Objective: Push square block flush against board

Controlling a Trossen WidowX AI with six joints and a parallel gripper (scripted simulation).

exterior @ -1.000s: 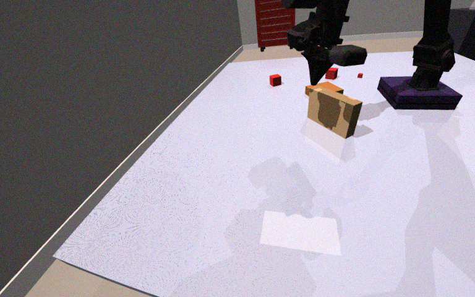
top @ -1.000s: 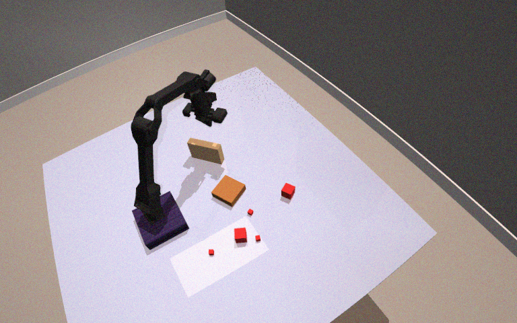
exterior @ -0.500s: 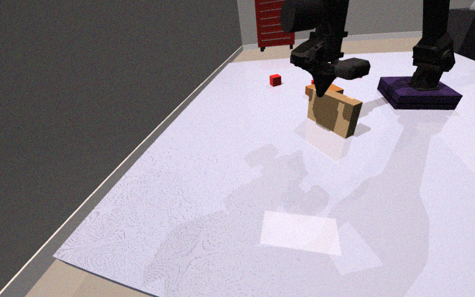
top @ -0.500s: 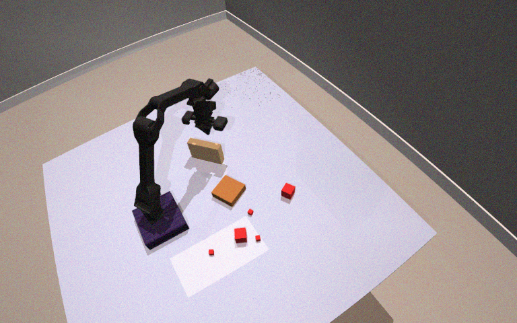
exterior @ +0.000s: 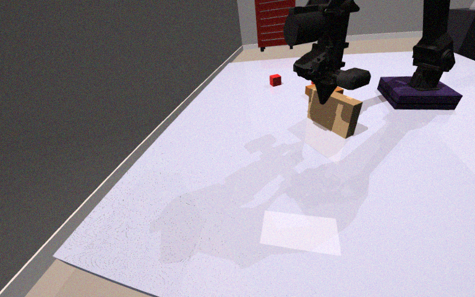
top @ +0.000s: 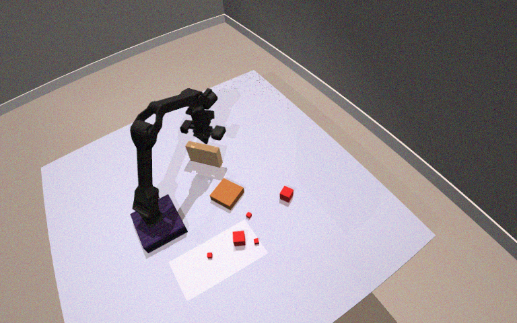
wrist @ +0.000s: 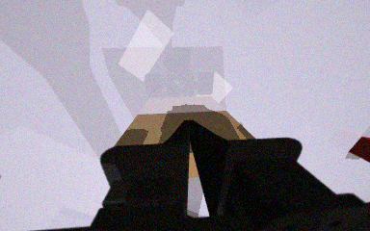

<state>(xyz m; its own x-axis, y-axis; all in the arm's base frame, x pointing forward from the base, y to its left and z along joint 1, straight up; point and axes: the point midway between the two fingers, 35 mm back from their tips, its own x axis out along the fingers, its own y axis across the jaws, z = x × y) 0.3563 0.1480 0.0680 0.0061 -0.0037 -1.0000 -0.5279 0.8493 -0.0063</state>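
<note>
The tan board lies 3 cm below my gripper tip, 3 cm behind it and 2 cm to the right of it. Also, from my gripper tip: orange square block: 23 cm to the right, 7 cm behind, 6 cm below.
</note>
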